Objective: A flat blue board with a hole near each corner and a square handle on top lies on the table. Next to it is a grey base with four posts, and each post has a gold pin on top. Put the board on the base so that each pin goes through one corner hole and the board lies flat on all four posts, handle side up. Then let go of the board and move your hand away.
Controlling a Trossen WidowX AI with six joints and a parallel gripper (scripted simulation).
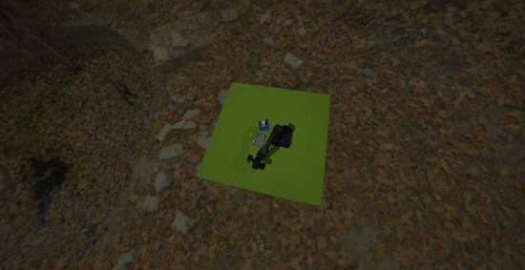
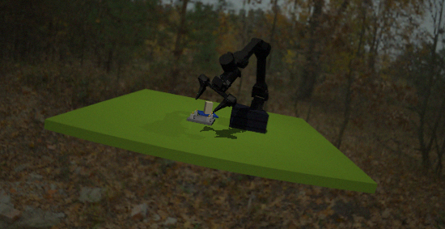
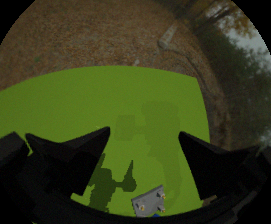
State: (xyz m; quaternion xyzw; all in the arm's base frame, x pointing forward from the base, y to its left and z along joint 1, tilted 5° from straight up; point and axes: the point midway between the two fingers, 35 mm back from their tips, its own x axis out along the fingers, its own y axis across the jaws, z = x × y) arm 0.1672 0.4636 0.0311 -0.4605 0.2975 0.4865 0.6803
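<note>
My gripper tip is 11 cm short of the flat blue board, 51 cm to the left of it and 11 cm above it. Also, from my gripper tip: grey base 9 cm ahead, 32 cm to the right, 13 cm below.
</note>
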